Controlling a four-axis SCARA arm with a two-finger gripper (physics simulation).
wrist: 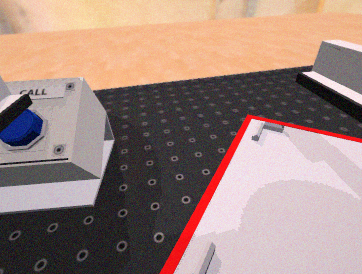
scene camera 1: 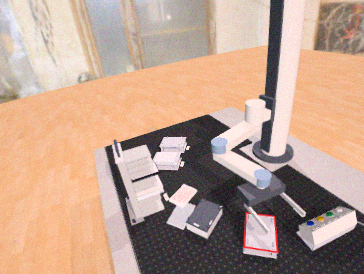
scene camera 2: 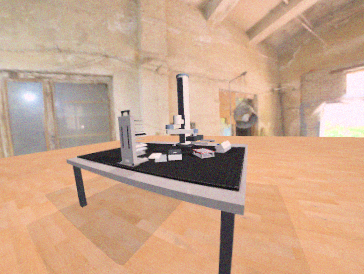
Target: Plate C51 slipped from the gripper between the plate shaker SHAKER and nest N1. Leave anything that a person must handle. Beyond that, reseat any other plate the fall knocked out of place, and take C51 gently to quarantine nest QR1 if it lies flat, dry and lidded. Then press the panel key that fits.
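Frame: origin at the arm's base, x ahead, y left, z up, level; millimetres.
Seen in the pictures: gripper, fingertip midpoint: (wrist: 168, 71) (scene camera 1: 287, 223) (scene camera 2: 211, 142); arm's base at its link origin: (scene camera 1: 272, 151) (scene camera 2: 185, 145).
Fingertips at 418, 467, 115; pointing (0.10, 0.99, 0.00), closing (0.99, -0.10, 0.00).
Observation:
Pixels of each thing's middle, then the offset from my fingertips to it, as dx, dy, dz. "spot": a spot on its surface instead.
- pinkish-white plate at the middle of its body: (scene camera 1: 183, 195) (scene camera 2: 155, 155) +236, -422, -95
- dark-topped shaker at a spot on its surface: (scene camera 1: 206, 214) (scene camera 2: 176, 151) spot: +214, -227, -47
- Red-rimmed nest QR1 at the middle of its body: (wrist: 313, 228) (scene camera 1: 260, 233) (scene camera 2: 202, 152) +69, -57, -79
- key panel at the middle of its body: (scene camera 1: 328, 224) (scene camera 2: 223, 145) -170, +65, -60
- blue key at the middle of its body: (wrist: 22, 128) -99, +33, -38
- upright rack at the middle of its body: (scene camera 1: 135, 176) (scene camera 2: 131, 136) +430, -470, +86
- white plate at a spot on its surface: (scene camera 1: 148, 187) spot: +393, -429, +35
A pinkish-white plate (scene camera 1: 183, 194) (scene camera 2: 155, 156), seemingly C51, lies flat and uncovered on the mat. A greyish, clear-looking lid (scene camera 1: 179, 216) lies beside it, against the dark-topped shaker (scene camera 1: 206, 214) (scene camera 2: 175, 151). Red-rimmed nest QR1 (scene camera 1: 244, 232) (wrist: 205, 200) holds no plate. My gripper (scene camera 1: 285, 223) is open and empty, above the mat between QR1 and the key panel (scene camera 1: 330, 232) (scene camera 2: 223, 146). In the wrist view one dark fingertip overlaps the blue key (wrist: 21, 128), under the label CALL. Whether the mat is wet is too small to tell.
An upright rack (scene camera 1: 128, 182) (scene camera 2: 127, 140) with shelves stands at the left; a white plate (scene camera 1: 148, 187) sits on a lower shelf. Two white nests (scene camera 1: 167, 160) (scene camera 1: 173, 144) stand behind the loose plate. The arm's column (scene camera 1: 286, 90) (scene camera 2: 183, 107) rises at the back.

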